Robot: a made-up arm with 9 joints. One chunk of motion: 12 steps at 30 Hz.
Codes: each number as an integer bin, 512 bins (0 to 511) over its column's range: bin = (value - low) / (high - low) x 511, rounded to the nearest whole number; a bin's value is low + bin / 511 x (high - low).
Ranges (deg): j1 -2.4..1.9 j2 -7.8..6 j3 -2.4..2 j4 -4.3..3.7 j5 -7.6..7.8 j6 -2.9..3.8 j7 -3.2..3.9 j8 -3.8..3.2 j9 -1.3..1
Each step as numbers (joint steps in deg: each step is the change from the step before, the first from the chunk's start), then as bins.
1 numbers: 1.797 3.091 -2.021 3.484 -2.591 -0.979 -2.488 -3.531 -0.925
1 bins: 499 403 44 497 166 147 51 20 83
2 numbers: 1.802 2.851 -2.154 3.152 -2.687 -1.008 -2.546 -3.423 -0.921
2 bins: 499 394 29 476 163 144 47 28 84
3 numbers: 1.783 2.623 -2.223 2.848 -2.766 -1.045 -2.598 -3.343 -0.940
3 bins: 497 386 21 457 160 141 43 33 80
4 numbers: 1.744 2.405 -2.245 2.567 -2.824 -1.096 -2.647 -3.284 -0.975
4 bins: 492 378 18 439 158 138 40 38 72
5 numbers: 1.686 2.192 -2.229 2.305 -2.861 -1.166 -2.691 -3.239 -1.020
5 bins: 486 370 20 422 157 132 37 41 62
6 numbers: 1.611 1.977 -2.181 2.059 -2.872 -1.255 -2.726 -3.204 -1.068
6 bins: 477 362 25 406 157 125 34 44 52
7 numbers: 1.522 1.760 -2.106 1.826 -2.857 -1.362 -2.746 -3.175 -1.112
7 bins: 466 354 34 391 157 117 33 46 42
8 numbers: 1.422 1.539 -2.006 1.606 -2.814 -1.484 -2.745 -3.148 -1.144
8 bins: 454 346 46 377 159 108 33 48 35
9 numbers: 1.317 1.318 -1.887 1.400 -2.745 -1.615 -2.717 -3.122 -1.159
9 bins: 442 338 60 364 161 98 35 49 31
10 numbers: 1.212 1.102 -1.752 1.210 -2.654 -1.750 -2.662 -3.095 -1.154
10 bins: 429 330 75 352 164 88 39 51 32
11 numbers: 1.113 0.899 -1.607 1.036 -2.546 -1.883 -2.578 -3.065 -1.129
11 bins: 417 322 92 341 168 78 45 54 38
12 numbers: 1.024 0.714 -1.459 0.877 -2.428 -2.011 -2.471 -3.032 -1.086
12 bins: 407 315 109 331 172 68 52 56 48
